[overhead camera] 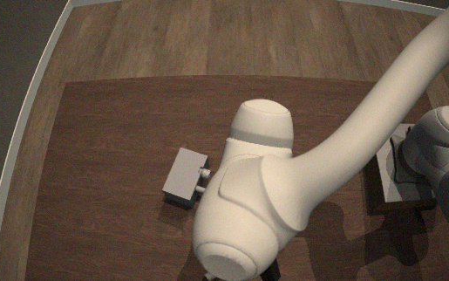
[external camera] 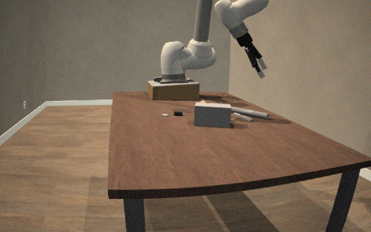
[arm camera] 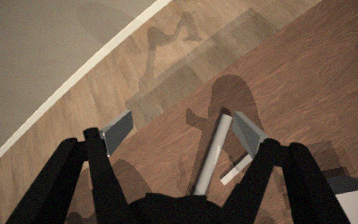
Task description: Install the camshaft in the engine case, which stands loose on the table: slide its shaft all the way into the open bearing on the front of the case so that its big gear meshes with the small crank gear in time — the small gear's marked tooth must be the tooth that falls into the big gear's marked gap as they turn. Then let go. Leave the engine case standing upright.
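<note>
Now: the camshaft 28 cm to the right of my hand and 21 cm below it. Also, from my hand: flat grey bar (23 cm below, 12 cm to the right, 6 cm ahead); then black disc (43 cm to the right, 22 cm below, 3 cm ahead); then small crank gear (25 cm to the right, 17 cm below, 10 cm ahead).
</note>
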